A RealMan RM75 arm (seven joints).
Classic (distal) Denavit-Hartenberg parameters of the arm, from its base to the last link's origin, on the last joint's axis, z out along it. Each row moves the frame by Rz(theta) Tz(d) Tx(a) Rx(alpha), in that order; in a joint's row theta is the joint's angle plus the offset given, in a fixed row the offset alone. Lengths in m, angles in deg.
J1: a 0  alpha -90  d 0.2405  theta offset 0
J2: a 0  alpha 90  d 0  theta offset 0
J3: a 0  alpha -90  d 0.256  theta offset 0
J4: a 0  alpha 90  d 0  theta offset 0
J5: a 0  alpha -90  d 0.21  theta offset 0
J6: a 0  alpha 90  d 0  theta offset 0
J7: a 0  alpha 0  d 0.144  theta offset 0
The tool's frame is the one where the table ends.
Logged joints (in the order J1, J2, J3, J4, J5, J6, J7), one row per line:
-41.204, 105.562, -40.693, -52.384, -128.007, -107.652, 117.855
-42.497, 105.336, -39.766, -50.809, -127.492, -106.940, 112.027
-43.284, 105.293, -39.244, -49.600, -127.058, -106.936, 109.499
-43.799, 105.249, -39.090, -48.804, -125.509, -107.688, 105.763
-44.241, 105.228, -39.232, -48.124, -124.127, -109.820, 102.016
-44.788, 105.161, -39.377, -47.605, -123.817, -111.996, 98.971
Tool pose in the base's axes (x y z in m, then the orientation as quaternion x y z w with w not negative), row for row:
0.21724, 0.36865, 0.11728, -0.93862, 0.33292, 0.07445, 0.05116
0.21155, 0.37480, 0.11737, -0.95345, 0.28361, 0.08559, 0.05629
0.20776, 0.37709, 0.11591, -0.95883, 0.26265, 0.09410, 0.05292
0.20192, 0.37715, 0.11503, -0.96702, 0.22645, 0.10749, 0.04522
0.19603, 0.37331, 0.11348, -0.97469, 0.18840, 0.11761, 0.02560
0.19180, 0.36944, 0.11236, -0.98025, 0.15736, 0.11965, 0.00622
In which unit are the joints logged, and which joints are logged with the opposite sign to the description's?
The joints are logged in degrees. Opposite sign: J1.
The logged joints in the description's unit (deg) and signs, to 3 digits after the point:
41.204, 105.562, -40.693, -52.384, -128.007, -107.652, 117.855
42.497, 105.336, -39.766, -50.809, -127.492, -106.940, 112.027
43.284, 105.293, -39.244, -49.600, -127.058, -106.936, 109.499
43.799, 105.249, -39.090, -48.804, -125.509, -107.688, 105.763
44.241, 105.228, -39.232, -48.124, -124.127, -109.820, 102.016
44.788, 105.161, -39.377, -47.605, -123.817, -111.996, 98.971

